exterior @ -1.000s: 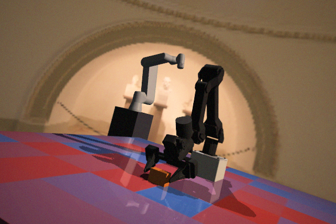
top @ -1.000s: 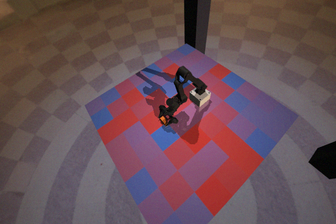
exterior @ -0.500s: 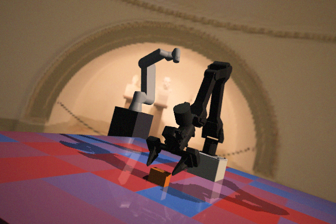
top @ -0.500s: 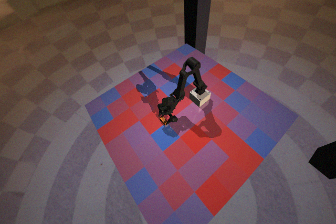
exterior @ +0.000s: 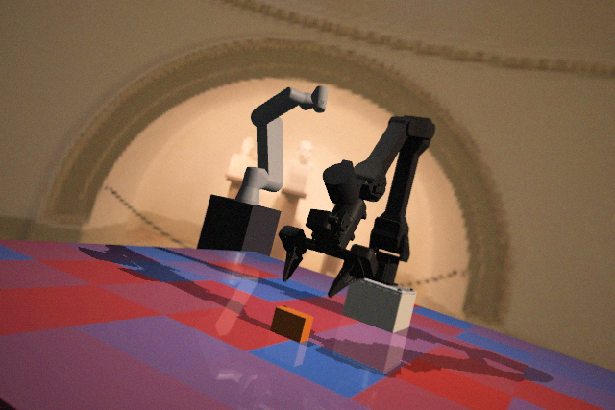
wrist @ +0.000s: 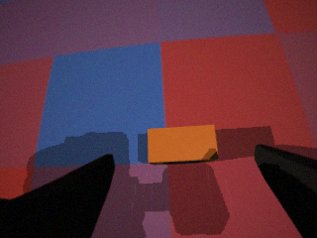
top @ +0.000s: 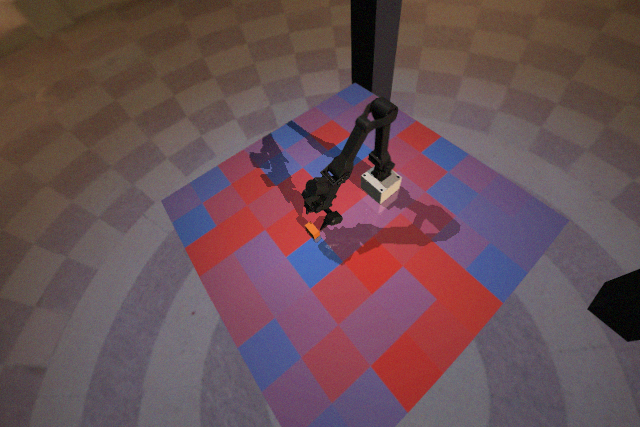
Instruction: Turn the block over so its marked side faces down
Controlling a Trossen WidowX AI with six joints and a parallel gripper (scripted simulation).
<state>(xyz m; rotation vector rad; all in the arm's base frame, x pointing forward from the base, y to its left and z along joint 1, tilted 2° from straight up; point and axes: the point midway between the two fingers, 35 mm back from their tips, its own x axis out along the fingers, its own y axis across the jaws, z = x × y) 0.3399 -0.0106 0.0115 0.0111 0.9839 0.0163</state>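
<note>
Now: gripper tip 6 cm above the block and 1 cm short of it.
</note>
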